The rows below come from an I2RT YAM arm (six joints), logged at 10 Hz.
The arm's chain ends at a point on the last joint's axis. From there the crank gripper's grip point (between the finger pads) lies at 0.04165 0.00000 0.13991 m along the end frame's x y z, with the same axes.
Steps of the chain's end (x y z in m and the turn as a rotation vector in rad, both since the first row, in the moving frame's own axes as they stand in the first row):
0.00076, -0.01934, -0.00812, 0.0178, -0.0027, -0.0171
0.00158, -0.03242, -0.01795, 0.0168, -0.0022, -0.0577
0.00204, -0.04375, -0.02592, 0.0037, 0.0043, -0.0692
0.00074, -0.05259, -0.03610, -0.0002, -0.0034, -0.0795
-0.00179, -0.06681, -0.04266, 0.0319, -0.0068, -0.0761
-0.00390, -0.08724, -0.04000, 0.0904, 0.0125, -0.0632
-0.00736, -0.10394, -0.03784, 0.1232, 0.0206, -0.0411
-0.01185, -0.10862, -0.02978, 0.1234, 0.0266, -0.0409
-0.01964, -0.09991, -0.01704, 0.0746, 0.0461, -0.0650
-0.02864, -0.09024, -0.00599, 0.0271, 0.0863, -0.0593
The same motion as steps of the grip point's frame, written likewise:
0.00035, -0.02254, -0.00804, 0.0178, -0.0027, -0.0171
0.00114, -0.03716, -0.01790, 0.0168, -0.0022, -0.0577
0.00252, -0.04717, -0.02611, 0.0037, 0.0043, -0.0692
0.00013, -0.05585, -0.03596, -0.0002, -0.0034, -0.0795
-0.00303, -0.07440, -0.04250, 0.0319, -0.0068, -0.0761
-0.00264, -0.10252, -0.04122, 0.0904, 0.0125, -0.0632
-0.00488, -0.12284, -0.03989, 0.1232, 0.0206, -0.0411
-0.00854, -0.12754, -0.03210, 0.1234, 0.0266, -0.0409
-0.01367, -0.11317, -0.01959, 0.0746, 0.0461, -0.0650
-0.01693, -0.09680, -0.01018, 0.0271, 0.0863, -0.0593

